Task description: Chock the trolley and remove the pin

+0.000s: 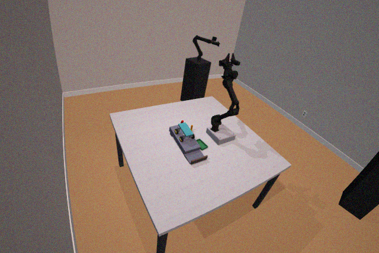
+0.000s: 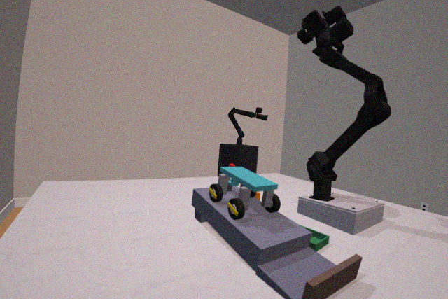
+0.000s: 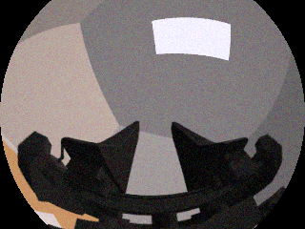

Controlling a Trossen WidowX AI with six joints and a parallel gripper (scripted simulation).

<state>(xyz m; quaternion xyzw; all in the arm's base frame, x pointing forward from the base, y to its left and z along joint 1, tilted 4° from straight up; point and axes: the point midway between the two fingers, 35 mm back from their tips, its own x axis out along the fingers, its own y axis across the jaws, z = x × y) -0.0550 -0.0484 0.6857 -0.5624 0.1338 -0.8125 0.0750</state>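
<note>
Now: gripper tip 75 cm above the yellow chock, 27 cm short of it and 7 cm to the left of it. The rest, counted from my gripper tip: grey ramp 72 cm below, 42 cm ahead, 3 cm to the left; then trolley 66 cm below, 42 cm ahead, 2 cm to the left; then stop pin 64 cm below, 38 cm ahead, 7 cm to the right.
</note>
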